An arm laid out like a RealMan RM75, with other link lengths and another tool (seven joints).
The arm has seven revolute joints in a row. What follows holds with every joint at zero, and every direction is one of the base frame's. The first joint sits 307.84 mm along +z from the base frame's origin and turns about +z. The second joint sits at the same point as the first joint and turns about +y. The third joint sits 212.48 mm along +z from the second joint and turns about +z. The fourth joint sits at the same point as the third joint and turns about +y. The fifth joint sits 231 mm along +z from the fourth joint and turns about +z. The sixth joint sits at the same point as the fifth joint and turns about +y. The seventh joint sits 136.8 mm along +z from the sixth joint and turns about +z. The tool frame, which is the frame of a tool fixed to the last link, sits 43 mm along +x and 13 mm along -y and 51 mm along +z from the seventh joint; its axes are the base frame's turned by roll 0, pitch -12.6 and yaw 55.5 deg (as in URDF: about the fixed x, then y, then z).
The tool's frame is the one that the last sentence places.
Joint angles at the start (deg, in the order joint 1, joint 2, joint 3, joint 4, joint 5, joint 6, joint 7):
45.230 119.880 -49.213 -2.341 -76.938 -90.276 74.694
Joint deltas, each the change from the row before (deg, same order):
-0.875 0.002 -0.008 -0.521 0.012 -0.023 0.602
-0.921 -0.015 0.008 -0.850 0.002 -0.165 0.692
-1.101 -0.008 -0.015 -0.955 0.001 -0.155 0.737
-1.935 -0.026 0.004 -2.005 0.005 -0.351 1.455
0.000 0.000 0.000 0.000 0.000 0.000 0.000
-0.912 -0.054 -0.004 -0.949 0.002 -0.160 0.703
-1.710 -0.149 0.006 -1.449 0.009 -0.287 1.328
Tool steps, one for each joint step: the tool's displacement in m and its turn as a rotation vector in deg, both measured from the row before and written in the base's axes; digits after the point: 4 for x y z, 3 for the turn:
0.0041 -0.0010 0.0014 -0.097 0.131 -0.822
0.0036 -0.0004 0.0026 0.065 0.181 -0.595
0.0044 -0.0007 0.0028 0.086 0.153 -0.721
0.0071 -0.0006 0.0061 0.273 0.297 -1.081
0.0000 0.0000 0.0000 0.000 0.000 0.000
0.0036 -0.0003 0.0031 0.138 0.096 -0.511
0.0074 -0.0015 0.0053 0.055 0.222 -1.192

